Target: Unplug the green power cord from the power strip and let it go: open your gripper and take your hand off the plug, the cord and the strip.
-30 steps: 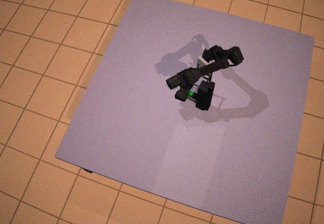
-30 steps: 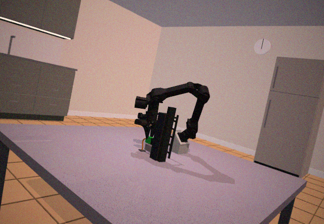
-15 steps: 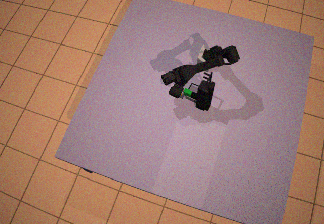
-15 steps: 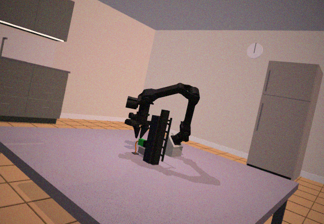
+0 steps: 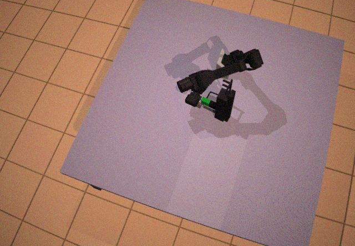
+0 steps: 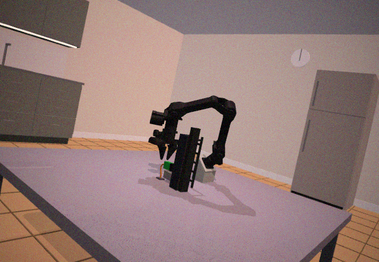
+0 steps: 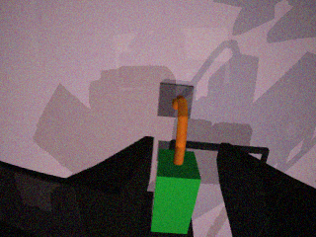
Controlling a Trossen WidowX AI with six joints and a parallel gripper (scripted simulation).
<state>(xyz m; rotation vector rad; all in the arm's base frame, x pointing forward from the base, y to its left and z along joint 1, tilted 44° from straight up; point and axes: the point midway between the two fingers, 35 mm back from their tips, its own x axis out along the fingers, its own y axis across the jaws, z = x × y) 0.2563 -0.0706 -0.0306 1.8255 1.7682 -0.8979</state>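
My gripper tip is now 10 mm short of the green plug, 60 mm to the right of it and 10 mm above it. Also, from my gripper tip: black rack: 30 mm ahead, 170 mm to the left, 50 mm above.
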